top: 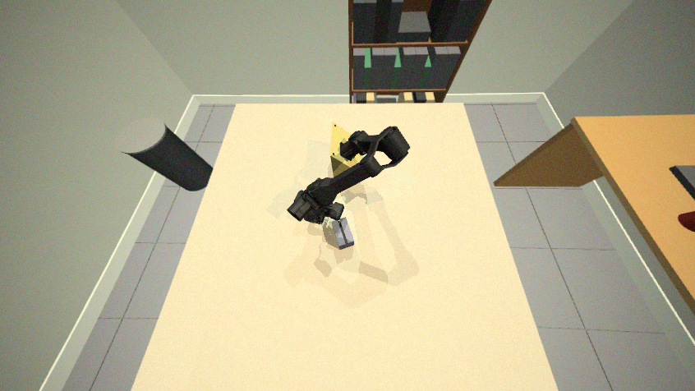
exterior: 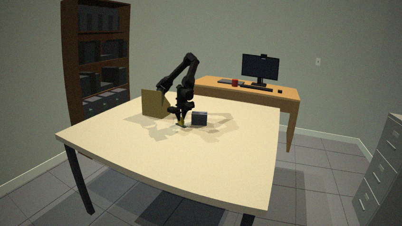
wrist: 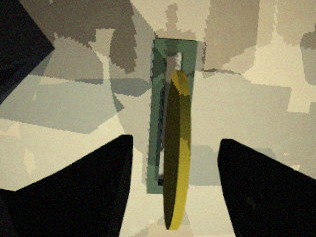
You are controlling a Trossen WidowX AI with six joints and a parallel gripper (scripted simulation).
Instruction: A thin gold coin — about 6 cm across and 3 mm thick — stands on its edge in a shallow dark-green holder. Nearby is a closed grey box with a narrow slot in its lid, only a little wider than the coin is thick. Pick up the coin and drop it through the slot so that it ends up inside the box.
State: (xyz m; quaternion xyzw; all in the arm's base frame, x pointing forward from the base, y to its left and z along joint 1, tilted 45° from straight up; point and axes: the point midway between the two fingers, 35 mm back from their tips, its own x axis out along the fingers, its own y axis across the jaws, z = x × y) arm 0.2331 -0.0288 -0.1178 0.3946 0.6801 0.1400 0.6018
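Right now my gripper tip is 10 mm above the gold coin.
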